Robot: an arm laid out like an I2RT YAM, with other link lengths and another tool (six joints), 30 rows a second.
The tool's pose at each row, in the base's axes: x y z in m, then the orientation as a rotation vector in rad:
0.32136 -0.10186 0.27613 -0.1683 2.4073 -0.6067
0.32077 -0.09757 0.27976 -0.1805 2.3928 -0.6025
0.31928 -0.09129 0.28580 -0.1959 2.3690 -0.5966
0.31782 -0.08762 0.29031 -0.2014 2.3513 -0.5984
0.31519 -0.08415 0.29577 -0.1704 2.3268 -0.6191
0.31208 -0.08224 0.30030 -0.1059 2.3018 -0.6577
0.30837 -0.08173 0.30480 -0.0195 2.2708 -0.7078
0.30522 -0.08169 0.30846 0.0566 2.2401 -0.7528
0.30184 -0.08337 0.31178 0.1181 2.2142 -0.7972
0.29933 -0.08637 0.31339 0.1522 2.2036 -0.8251
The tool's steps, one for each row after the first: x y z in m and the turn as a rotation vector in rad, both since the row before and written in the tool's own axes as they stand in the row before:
-0.00270 0.00209 -0.00450 -0.0026 -0.0163 -0.0056
-0.00401 0.00271 -0.00740 -0.0025 -0.0259 -0.0063
-0.00258 0.00111 -0.00529 0.0039 -0.0171 -0.0024
-0.00230 0.00043 -0.00658 0.0285 -0.0145 0.0185
-0.00102 -0.00066 -0.00569 0.0504 -0.0051 0.0365
-0.00026 -0.00217 -0.00543 0.0663 -0.0021 0.0486
-0.00013 -0.00238 -0.00420 0.0601 -0.0022 0.0426
0.00046 -0.00393 -0.00310 0.0547 0.0007 0.0312
0.00112 -0.00402 -0.00068 0.0319 0.0052 0.0148

